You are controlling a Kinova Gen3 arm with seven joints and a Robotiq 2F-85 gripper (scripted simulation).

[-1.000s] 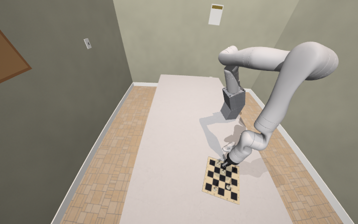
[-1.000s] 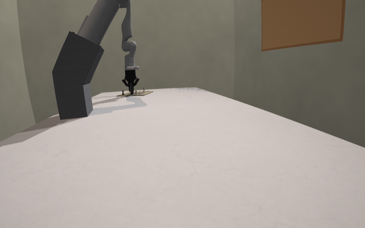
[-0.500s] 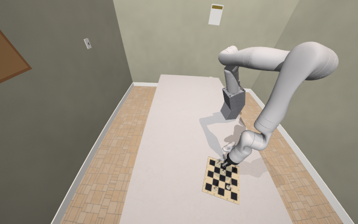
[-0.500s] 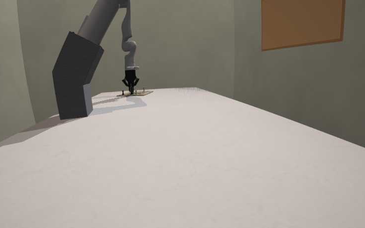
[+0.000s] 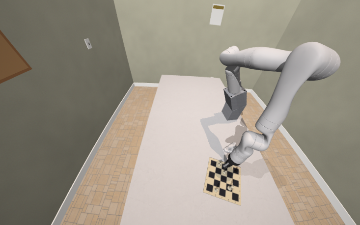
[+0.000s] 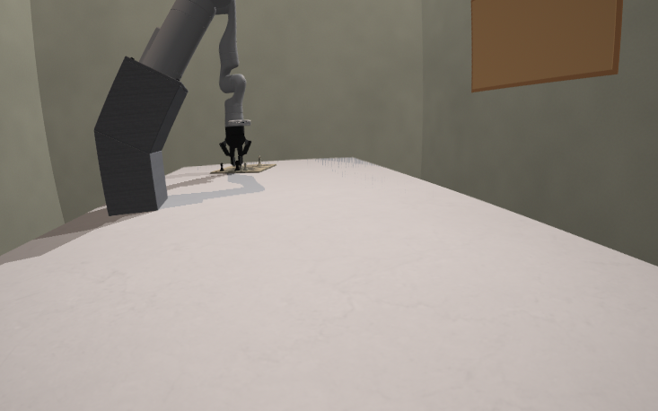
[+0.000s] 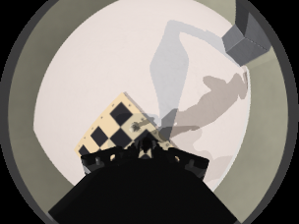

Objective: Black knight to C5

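Now: hand 20 mm above the black knight. Round my hand: light piece (140 mm to the left, 70 mm ahead, 20 mm below); chessboard (70 mm to the left, 40 mm below, 10 mm ahead); black pawn (70 mm behind, 20 mm below, 10 mm to the left).
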